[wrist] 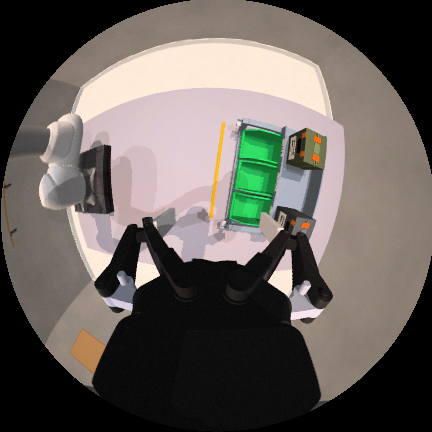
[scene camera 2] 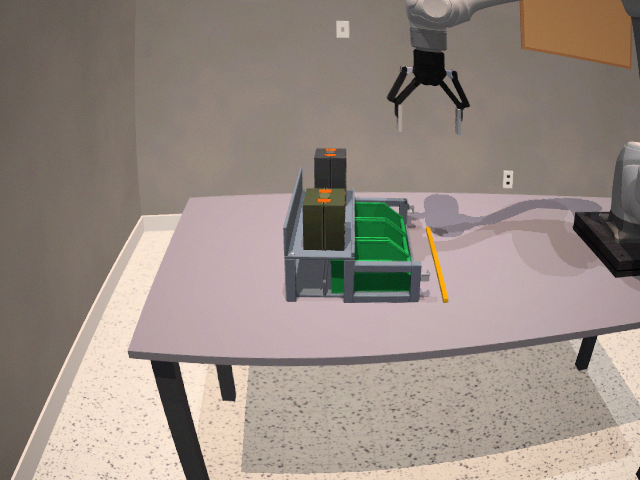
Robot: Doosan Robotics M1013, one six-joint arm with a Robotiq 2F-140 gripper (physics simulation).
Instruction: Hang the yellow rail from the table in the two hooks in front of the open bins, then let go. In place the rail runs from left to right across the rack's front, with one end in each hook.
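Frame: origin at the arm's base, x ahead, y left, z up, level; millimetres.
Where they show: gripper, fingertip midpoint: (wrist: pixel 217 217) (scene camera 2: pixel 429 131); arm's base, origin of the base link: (wrist: pixel 85 185) (scene camera 2: pixel 628 230).
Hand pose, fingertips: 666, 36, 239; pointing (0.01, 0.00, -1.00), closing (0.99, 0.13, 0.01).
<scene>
Things, the pixels of their top centre, and the offset from my fingertips, as dx, dy, dz. "pt": a spot on its surface instead. Level surfaces: height alone.
- yellow rail, middle of its top: (scene camera 2: pixel 436 258) (wrist: pixel 216 169) -21, +85, -285
- hook, surface spot: (scene camera 2: pixel 425 275) (wrist: pixel 239 118) pt +21, +275, -231
- olive case, middle of its top: (scene camera 2: pixel 324 195) (wrist: pixel 316 148) +228, +203, -96
- dark grey case, middle of its top: (scene camera 2: pixel 330 152) (wrist: pixel 302 233) +234, -28, -71
- table, its level: dz -295
The yellow rail (scene camera 2: pixel 437 266) (wrist: pixel 217 170) lies flat on the table, a little apart from the rack's front and roughly parallel to it. The rack (scene camera 2: pixel 382 266) (wrist: pixel 297 187) holds green bins (scene camera 2: pixel 381 249) (wrist: pixel 256 177). One hook (scene camera 2: pixel 425 275) (wrist: pixel 239 123) sticks out from the rack's front near one end, and the other hook (scene camera 2: pixel 410 209) (wrist: pixel 223 225) near the opposite end. Both hooks are small in these views and no rail is in them. My gripper (scene camera 2: pixel 429 121) (wrist: pixel 217 217) is open and empty, high above the table, with its fingers pointing down.
An olive case (scene camera 2: pixel 323 222) (wrist: pixel 306 149) and a dark grey case (scene camera 2: pixel 329 167) (wrist: pixel 296 221) stand on the rack's upper level behind the bins. The robot's black base plate (scene camera 2: pixel 599 242) (wrist: pixel 102 180) is on the table (scene camera 2: pixel 232 320) (wrist: pixel 185 107), on the rail's other side.
</scene>
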